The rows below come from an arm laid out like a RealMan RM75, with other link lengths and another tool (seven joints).
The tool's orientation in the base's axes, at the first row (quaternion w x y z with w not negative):
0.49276, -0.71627, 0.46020, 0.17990
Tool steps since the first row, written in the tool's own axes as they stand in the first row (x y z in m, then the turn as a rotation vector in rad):
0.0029, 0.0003, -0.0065, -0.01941, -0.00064, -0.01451
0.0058, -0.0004, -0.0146, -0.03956, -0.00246, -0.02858
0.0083, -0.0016, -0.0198, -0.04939, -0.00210, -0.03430
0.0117, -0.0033, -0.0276, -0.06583, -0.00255, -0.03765
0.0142, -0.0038, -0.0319, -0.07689, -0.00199, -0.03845
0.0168, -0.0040, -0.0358, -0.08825, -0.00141, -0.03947
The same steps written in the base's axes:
0.0000, -0.0071, 0.0007, -0.01224, -0.00323, 0.02068
0.0004, -0.0155, 0.0027, -0.02378, -0.00562, 0.04232
0.0017, -0.0211, 0.0039, -0.03023, -0.00590, 0.05169
0.0033, -0.0294, 0.0059, -0.03893, -0.00085, 0.06513
0.0042, -0.0343, 0.0063, -0.04521, 0.00373, 0.07305
0.0049, -0.0389, 0.0063, -0.05171, 0.00826, 0.08128

